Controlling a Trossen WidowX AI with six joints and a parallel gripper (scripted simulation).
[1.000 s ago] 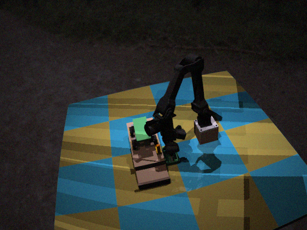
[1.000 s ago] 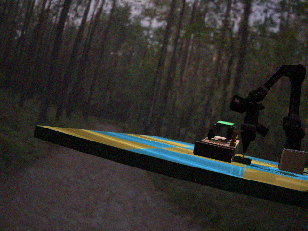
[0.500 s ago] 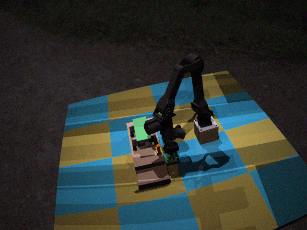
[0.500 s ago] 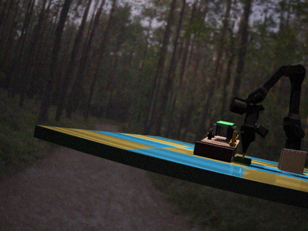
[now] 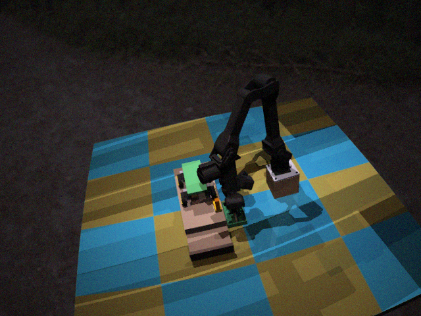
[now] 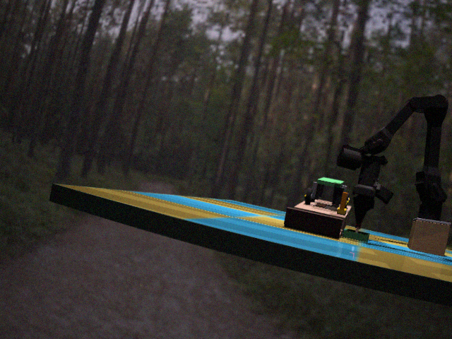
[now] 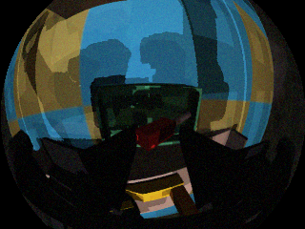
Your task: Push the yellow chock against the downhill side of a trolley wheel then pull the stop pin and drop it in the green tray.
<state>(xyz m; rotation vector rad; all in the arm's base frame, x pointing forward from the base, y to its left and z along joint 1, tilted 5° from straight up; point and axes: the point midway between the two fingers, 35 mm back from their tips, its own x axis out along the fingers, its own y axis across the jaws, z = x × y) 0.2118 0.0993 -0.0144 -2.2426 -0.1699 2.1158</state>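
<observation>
My gripper tip is 50 mm above the green tray. The rest, counted from my gripper tip: red-headed stop pin (10 mm to the left, 10 mm below); yellow chock (60 mm ahead, 40 mm above); trolley (120 mm ahead, 90 mm to the right, 70 mm above).
</observation>
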